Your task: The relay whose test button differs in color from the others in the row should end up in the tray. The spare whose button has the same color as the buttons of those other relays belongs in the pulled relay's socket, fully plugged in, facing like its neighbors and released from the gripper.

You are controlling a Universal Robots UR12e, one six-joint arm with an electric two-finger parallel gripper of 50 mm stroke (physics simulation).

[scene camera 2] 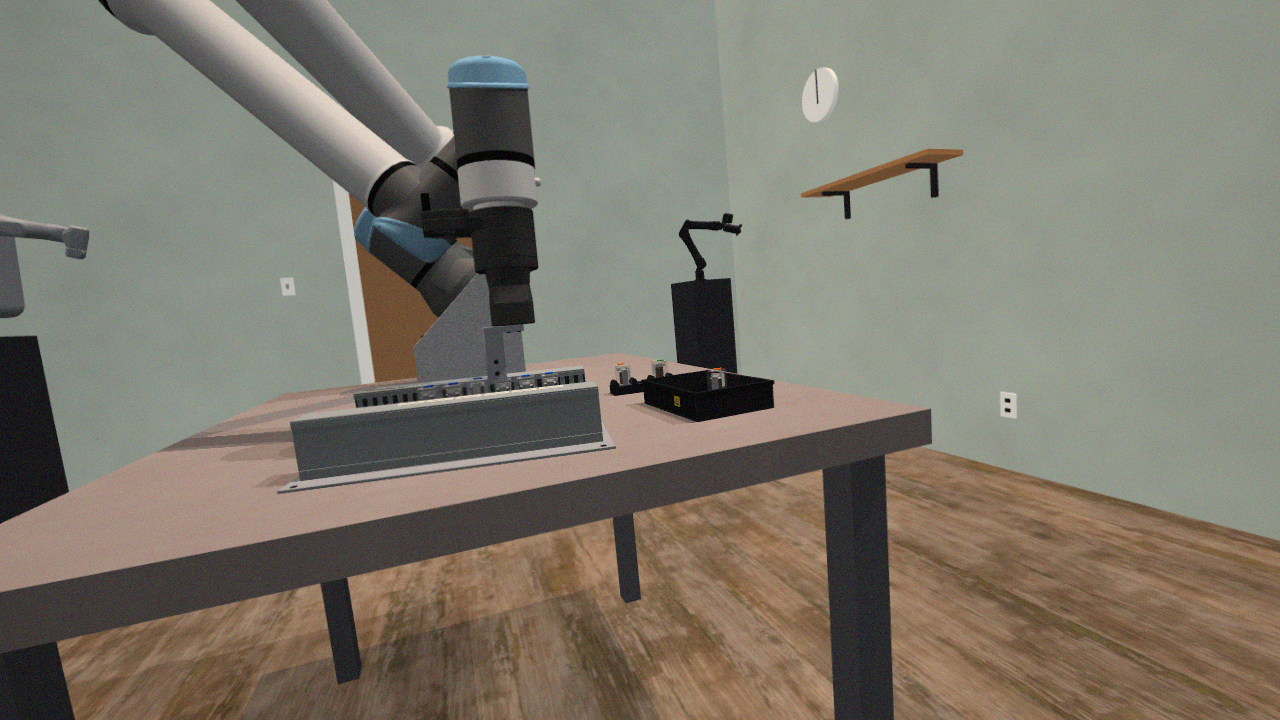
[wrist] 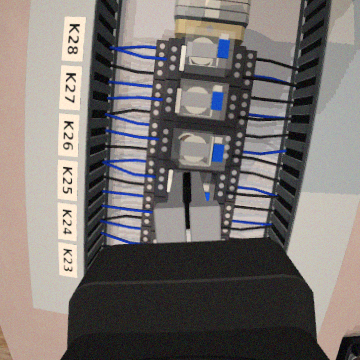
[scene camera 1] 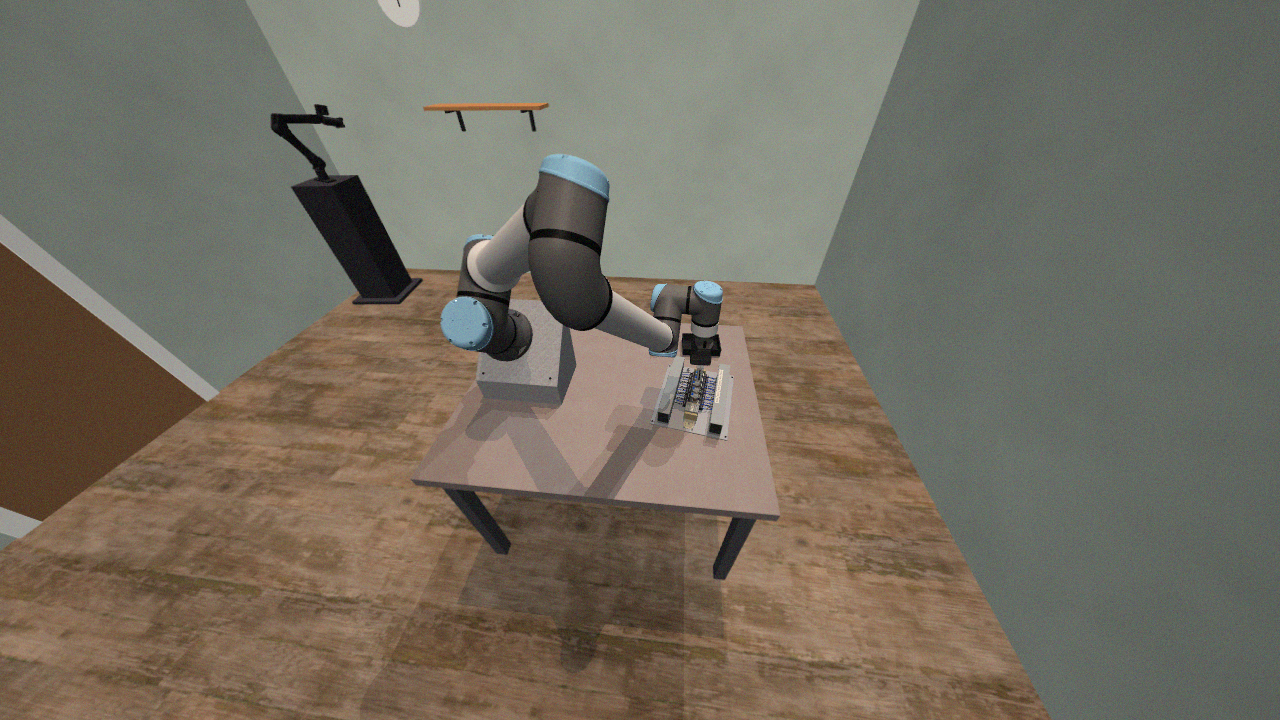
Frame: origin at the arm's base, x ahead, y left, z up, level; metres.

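Where they show: gripper, fingertip midpoint: point(scene camera 2: 497, 380) point(wrist: 187, 189) point(scene camera 1: 698, 378); arm's base at its link origin: point(scene camera 1: 507, 335).
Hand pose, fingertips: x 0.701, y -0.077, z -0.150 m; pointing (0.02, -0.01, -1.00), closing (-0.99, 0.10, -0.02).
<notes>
Things, the pixels of their top centre, and the offset from my fingertips. "*": a spot on its surface instead.
- K28 at its top centre: point(wrist: 208, 46) point(scene camera 2: 426, 386) point(scene camera 1: 694, 394) 0.025 m back, 0.079 m right, 0.002 m up
- K27 at its top centre: point(wrist: 202, 99) point(scene camera 2: 451, 383) 0.017 m back, 0.051 m right, 0.002 m up
- K26 at its top centre: point(wrist: 196, 150) point(scene camera 2: 476, 376) point(scene camera 1: 697, 381) 0.009 m back, 0.023 m right, 0.008 m up
- relay at its top centre: point(scene camera 2: 716, 369) 0.046 m ahead, 0.285 m left, 0.021 m down
- black tray at its top centre: point(scene camera 2: 702, 379) point(scene camera 1: 701, 341) 0.046 m ahead, 0.262 m left, 0.033 m down
- orange-topped at its top centre: point(scene camera 2: 622, 363) 0.151 m back, 0.231 m left, 0.019 m down
- green-topped at its top centre: point(scene camera 2: 658, 359) 0.140 m back, 0.294 m left, 0.019 m down
- ribbed grey block with a tan end, surface spot: point(wrist: 210, 27) * 0.030 m back, 0.098 m right, 0.027 m down
The gripper point(scene camera 2: 503, 379) point(wrist: 188, 181) is pointing down over the relay row with its grey fingers nearly together, a thin dark gap between them and nothing held. Its fingertips are at the relay beside the K25 label; that relay is mostly hidden, with a bit of blue button showing. Relays at K28 point(wrist: 202, 51), K27 point(wrist: 196, 101) and K26 point(wrist: 194, 149) sit in their sockets with blue buttons on the right. The row further down is hidden by the gripper. In scene camera 2, a relay point(scene camera 2: 716, 380) with an orange-looking top stands in the black tray point(scene camera 2: 673, 400).
Two spares stand in black holders behind the tray: one orange-topped point(scene camera 2: 622, 375), one green-topped point(scene camera 2: 659, 368). Slotted wire ducts point(wrist: 102, 150) point(wrist: 310, 125) flank the row, with blue and black wires between. A ribbed grey block with a tan end point(wrist: 210, 27) adjoins K28. The duct wall point(scene camera 2: 447, 441) hides the sockets.
</notes>
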